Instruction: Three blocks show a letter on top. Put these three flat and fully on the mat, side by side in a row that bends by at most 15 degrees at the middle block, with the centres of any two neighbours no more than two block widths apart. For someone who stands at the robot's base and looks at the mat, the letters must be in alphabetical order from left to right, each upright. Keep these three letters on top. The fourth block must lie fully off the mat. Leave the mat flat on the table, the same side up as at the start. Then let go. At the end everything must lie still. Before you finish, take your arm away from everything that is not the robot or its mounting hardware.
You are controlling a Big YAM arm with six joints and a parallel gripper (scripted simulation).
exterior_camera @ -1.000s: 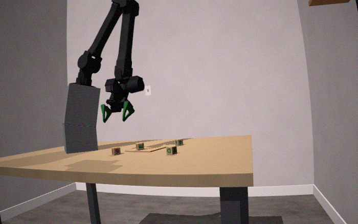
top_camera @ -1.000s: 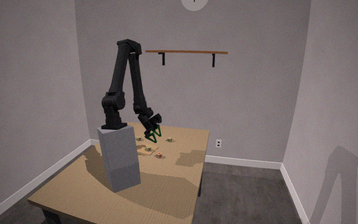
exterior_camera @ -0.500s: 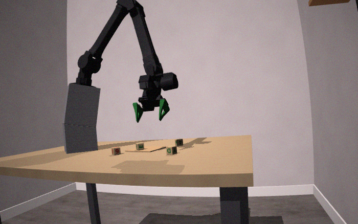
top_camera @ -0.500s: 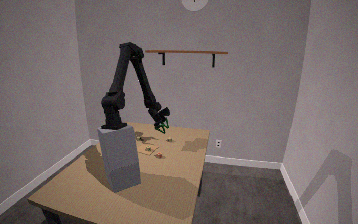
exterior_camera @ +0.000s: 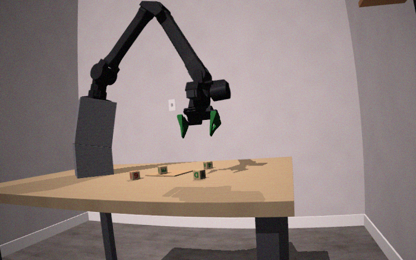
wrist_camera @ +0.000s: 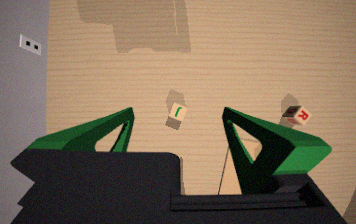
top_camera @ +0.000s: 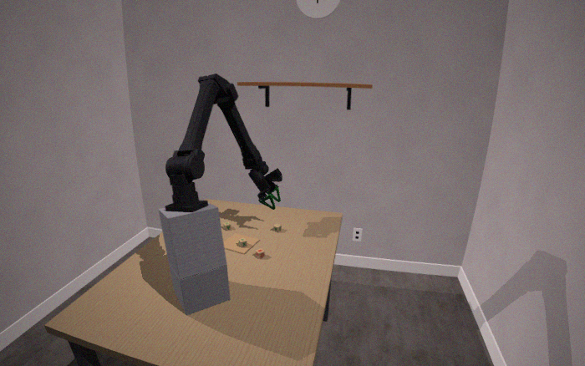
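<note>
The pale mat lies 190 mm behind my hand, 100 mm to the left of it and 140 mm below it. From my hand the other things lie so: dark block 90 mm behind, 240 mm to the left, 130 mm below; green-lettered block 10 mm to the right, 130 mm below.
</note>
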